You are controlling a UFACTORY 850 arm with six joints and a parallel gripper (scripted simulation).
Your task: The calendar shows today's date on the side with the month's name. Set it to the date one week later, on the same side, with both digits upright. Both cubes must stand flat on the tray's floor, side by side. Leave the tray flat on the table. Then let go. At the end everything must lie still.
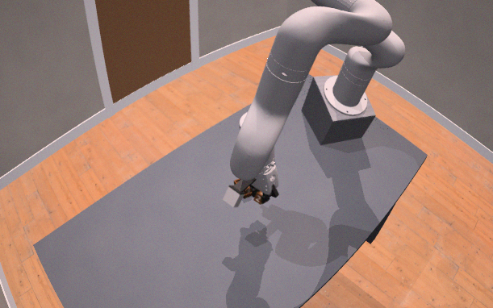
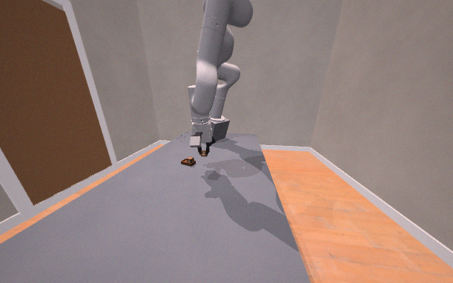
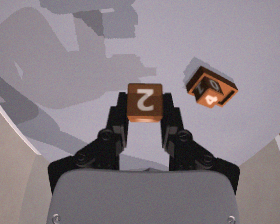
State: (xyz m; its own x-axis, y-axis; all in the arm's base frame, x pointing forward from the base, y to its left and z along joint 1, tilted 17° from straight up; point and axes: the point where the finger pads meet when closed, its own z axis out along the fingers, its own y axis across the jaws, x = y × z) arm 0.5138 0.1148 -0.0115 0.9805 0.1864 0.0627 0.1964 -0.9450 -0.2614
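Now: hand 2 cm above the number cube. Also, from my hand: brown wooden calendar tray: 11 cm to the right, 10 cm below, 2 cm behind.
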